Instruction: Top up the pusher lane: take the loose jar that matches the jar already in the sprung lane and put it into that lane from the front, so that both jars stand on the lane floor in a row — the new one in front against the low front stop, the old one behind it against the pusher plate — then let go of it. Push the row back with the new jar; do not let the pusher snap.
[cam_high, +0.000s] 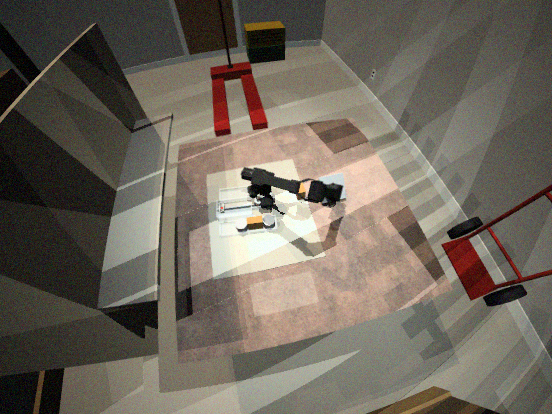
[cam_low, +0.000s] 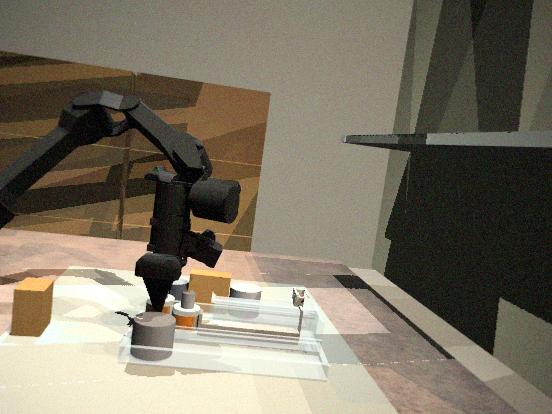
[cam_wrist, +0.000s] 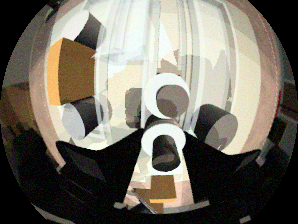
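The rack lies 150 mm ahead of my gripper tip, 10 mm to the right of it and 20 mm below it. Round my gripper tip: pusher plate 160 mm ahead, 10 mm to the right, 10 mm above.
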